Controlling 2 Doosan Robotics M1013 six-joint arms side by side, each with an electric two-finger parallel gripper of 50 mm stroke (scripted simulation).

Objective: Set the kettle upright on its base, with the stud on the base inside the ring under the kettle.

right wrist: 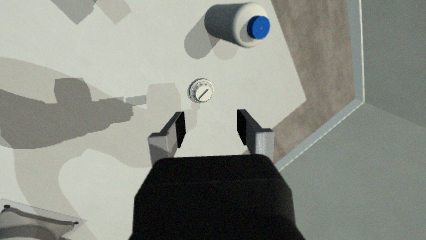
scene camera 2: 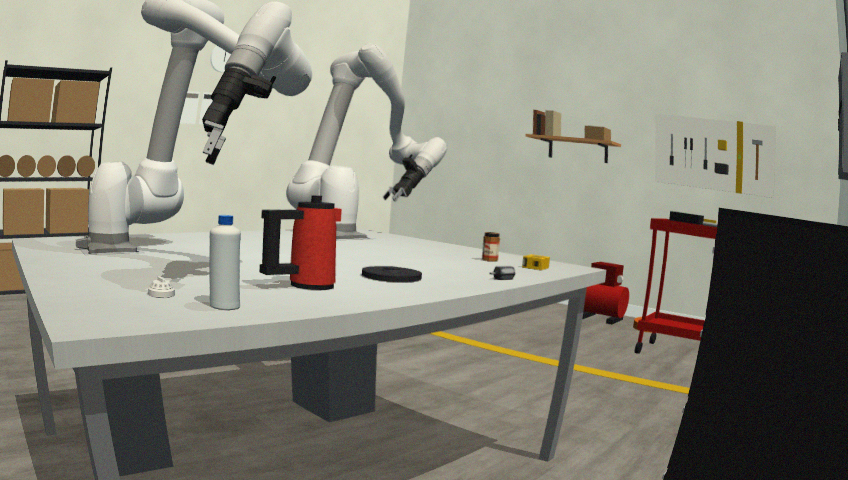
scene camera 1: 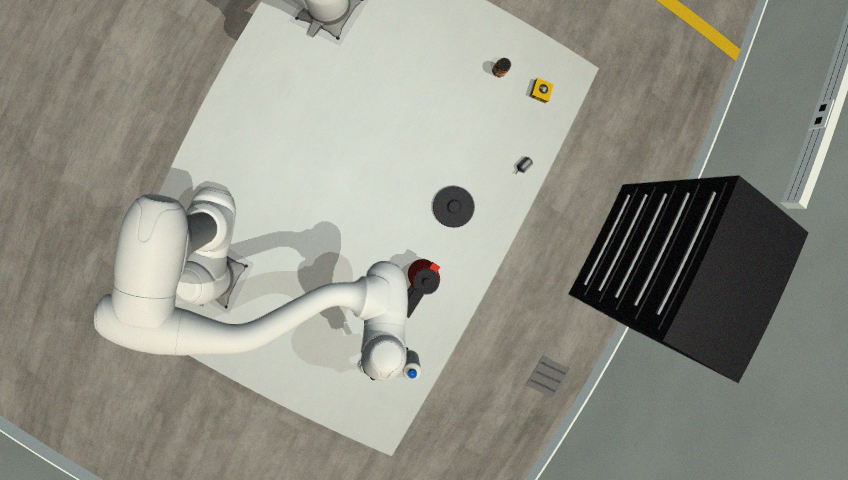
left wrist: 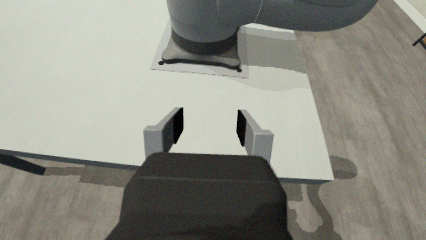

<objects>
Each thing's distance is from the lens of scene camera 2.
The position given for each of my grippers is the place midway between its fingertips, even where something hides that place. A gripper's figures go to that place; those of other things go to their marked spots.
my right gripper (scene camera 2: 208, 158): 1.19 m
round black base (scene camera 2: 380, 273): 1.48 m
white bottle (scene camera 2: 224, 260): 1.05 m
The marked spots on the round black base and the white bottle are 0.55 m apart.
</objects>
